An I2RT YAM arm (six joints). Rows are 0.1 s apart.
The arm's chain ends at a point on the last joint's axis. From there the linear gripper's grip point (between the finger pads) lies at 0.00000 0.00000 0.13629 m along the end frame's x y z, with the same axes.
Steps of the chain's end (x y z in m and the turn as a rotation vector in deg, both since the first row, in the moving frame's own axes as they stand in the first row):
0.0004, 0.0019, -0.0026, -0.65, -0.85, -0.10
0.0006, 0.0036, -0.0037, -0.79, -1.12, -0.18
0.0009, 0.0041, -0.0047, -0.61, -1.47, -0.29
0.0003, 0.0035, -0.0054, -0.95, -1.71, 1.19
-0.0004, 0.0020, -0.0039, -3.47, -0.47, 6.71
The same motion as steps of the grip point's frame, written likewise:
-0.0016, 0.0034, -0.0026, -0.65, -0.85, -0.10
-0.0021, 0.0055, -0.0037, -0.79, -1.12, -0.18
-0.0026, 0.0056, -0.0048, -0.61, -1.47, -0.29
-0.0038, 0.0057, -0.0055, -0.95, -1.71, 1.19
-0.0020, 0.0102, -0.0042, -3.47, -0.47, 6.71

